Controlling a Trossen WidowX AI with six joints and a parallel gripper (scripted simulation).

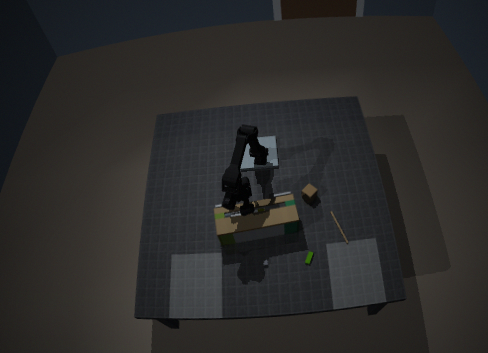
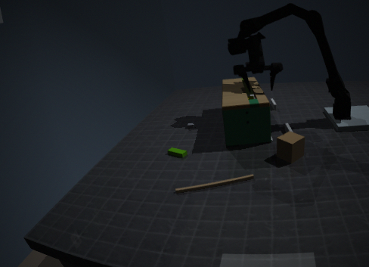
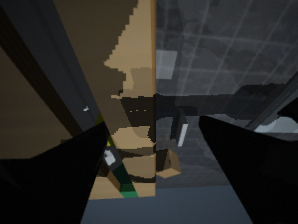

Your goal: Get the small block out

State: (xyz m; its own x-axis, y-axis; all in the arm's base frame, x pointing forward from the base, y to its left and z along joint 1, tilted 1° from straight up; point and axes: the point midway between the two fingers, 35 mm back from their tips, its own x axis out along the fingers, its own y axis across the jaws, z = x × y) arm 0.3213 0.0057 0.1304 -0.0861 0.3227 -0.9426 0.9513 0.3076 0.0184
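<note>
Right now the box is 5 cm below my gripper tip, 3 cm ahead of it and 2 cm to the left of it. Round my gripper tip: yellow block: 5 cm to the left, 4 cm ahead, 3 cm below; then wooden stick: 43 cm to the left, 11 cm below, 3 cm ahead; then brown cube: 27 cm to the left, 13 cm behind, 8 cm below.
</note>
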